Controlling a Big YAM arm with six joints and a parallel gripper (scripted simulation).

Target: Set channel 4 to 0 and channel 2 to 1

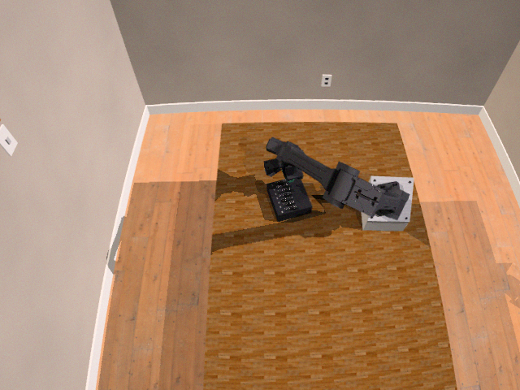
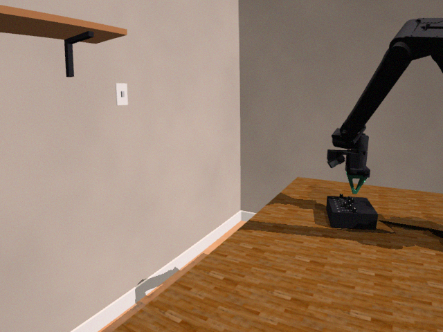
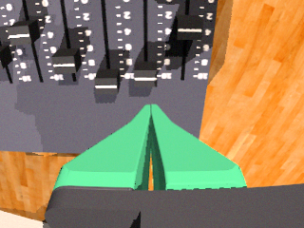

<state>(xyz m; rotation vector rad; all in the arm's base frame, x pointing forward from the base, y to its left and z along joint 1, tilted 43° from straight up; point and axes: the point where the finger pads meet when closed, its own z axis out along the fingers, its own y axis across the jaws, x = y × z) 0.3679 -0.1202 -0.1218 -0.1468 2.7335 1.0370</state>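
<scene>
My hand is 2 cm short of the channel 2 fader cap, 1 cm to the right of it and 2 cm above it. Also, from my hand: channel 1 fader cap 5 cm ahead, 1 cm to the right, 2 cm below; channel 3 cap 1 cm ahead, 3 cm to the left, 2 cm below; channel 4 fader cap 2 cm ahead, 5 cm to the left, 2 cm below.
</scene>
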